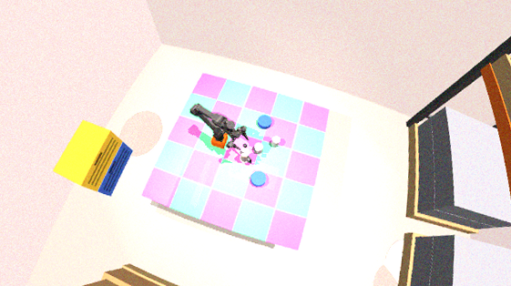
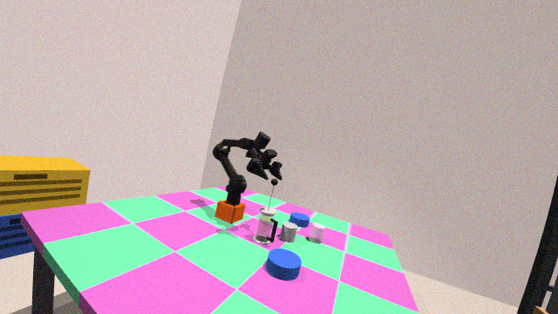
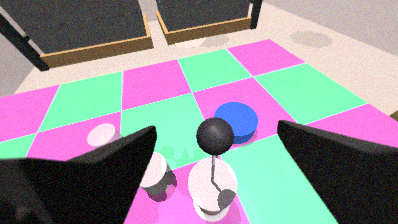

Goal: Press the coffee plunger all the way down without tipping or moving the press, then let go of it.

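The coffee press is 1 cm ahead of my gripper tip, 1 cm to the right of it and 15 cm below it.
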